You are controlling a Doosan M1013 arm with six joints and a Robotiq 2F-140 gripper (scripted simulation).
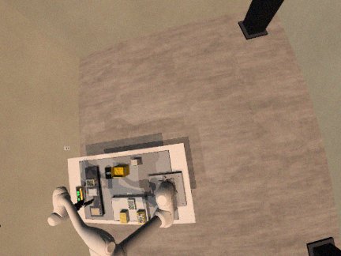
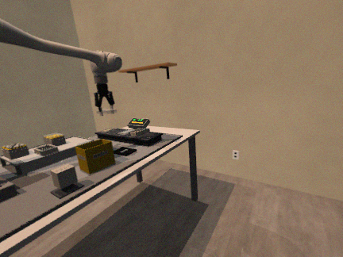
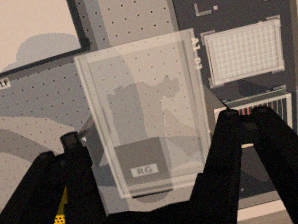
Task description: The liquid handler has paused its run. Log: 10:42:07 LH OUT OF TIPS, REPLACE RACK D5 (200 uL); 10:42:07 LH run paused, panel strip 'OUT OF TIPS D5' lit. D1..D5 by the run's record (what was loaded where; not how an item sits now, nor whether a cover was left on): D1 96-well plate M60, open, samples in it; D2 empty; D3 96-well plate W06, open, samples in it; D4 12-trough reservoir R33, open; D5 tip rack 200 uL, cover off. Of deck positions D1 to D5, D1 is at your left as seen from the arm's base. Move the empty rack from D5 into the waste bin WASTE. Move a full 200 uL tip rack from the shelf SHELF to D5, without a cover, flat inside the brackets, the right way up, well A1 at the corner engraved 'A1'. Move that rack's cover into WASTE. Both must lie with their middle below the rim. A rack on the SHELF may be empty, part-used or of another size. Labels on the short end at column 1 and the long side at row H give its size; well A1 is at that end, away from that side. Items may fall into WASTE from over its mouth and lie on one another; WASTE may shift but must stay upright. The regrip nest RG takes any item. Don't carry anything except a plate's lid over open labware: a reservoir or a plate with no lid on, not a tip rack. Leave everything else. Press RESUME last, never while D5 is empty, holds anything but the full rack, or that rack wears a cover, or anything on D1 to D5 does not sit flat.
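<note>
The clear rack cover lies 1 cm above my hand. Also, from my hand: white well plate: 16 cm ahead, 2 cm to the right, 21 cm below; black nest: 9 cm behind, 21 cm to the right, 26 cm below; red-troughed reservoir: 15 cm ahead, 14 cm to the right, 20 cm below.
</note>
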